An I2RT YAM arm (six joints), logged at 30 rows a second.
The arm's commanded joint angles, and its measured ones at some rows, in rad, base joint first. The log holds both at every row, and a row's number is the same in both.
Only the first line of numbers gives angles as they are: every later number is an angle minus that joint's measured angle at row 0.
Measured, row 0: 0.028 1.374 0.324 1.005 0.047 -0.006
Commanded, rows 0 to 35: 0.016 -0.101 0.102 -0.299 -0.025 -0.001; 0.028 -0.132 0.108 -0.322 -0.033 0.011; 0.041 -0.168 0.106 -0.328 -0.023 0.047; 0.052 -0.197 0.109 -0.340 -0.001 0.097; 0.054 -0.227 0.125 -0.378 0.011 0.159; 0.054 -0.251 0.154 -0.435 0.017 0.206; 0.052 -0.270 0.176 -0.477 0.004 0.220; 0.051 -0.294 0.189 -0.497 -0.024 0.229; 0.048 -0.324 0.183 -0.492 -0.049 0.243; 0.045 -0.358 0.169 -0.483 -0.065 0.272; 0.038 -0.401 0.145 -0.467 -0.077 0.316; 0.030 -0.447 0.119 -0.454 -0.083 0.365; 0.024 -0.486 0.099 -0.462 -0.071 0.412; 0.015 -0.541 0.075 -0.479 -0.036 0.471; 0.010 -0.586 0.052 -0.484 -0.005 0.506; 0.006 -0.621 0.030 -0.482 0.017 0.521; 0.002 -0.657 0.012 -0.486 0.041 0.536; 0.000 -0.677 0.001 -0.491 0.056 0.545; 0.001 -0.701 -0.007 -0.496 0.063 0.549; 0.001 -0.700 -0.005 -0.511 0.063 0.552; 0.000 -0.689 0.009 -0.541 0.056 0.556; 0.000 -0.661 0.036 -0.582 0.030 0.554; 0.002 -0.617 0.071 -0.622 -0.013 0.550; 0.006 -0.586 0.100 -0.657 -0.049 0.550; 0.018 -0.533 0.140 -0.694 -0.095 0.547; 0.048 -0.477 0.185 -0.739 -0.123 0.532; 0.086 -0.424 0.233 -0.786 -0.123 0.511; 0.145 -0.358 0.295 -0.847 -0.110 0.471; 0.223 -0.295 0.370 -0.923 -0.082 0.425; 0.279 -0.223 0.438 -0.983 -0.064 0.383; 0.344 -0.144 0.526 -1.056 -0.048 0.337; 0.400 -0.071 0.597 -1.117 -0.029 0.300; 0.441 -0.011 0.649 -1.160 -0.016 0.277; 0.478 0.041 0.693 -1.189 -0.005 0.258; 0.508 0.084 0.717 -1.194 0.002 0.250; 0.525 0.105 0.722 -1.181 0.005 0.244
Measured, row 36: 0.479 0.046 0.681 -1.036 -0.042 0.331
